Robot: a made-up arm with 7 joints.
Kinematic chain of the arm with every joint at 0, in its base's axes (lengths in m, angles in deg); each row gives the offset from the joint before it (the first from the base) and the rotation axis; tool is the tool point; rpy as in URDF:
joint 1: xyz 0 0 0.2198 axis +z
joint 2: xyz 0 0 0 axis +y
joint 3: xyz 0 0 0.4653 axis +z
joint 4: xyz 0.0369 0 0 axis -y
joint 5: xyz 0.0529 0 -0.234 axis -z
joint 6: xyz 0 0 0 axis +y
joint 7: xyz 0.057 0 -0.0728 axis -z
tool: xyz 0 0 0 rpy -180 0 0
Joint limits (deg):
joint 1: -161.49..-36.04
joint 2: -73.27..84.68
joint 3: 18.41..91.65
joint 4: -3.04..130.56
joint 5: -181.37..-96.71
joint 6: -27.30..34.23
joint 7: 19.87..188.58
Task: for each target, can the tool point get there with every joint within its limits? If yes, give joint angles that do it. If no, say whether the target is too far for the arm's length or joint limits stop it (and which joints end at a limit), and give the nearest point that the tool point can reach.
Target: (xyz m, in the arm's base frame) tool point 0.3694 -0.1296 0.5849
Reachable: yes | joints -74.56 35.40 85.06 82.29 -132.99 -19.56 34.44
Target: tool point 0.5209 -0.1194 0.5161
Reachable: yes | joints -50.09 41.02 64.01 95.12 -147.29 4.54 139.70
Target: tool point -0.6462 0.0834 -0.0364
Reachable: no: joint limits stop it (at a limit: joint 1, joint 2, joint 3, joint 5, joint 6) | nearest point -0.5632 -0.2783 0.0146 | short by 0.375 m
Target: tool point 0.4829 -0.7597 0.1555
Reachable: no: too far | nearest point 0.4065 -0.6395 0.1657 | short by 0.143 m
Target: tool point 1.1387 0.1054 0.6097
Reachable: no: too far | nearest point 0.7160 0.0663 0.4650 | short by 0.448 m
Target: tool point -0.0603 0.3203 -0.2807
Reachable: no: joint limits stop it (at a limit: joint 2, joint 3, joint 5, joint 6) | nearest point -0.0504 0.2679 0.1972 | short by 0.481 m
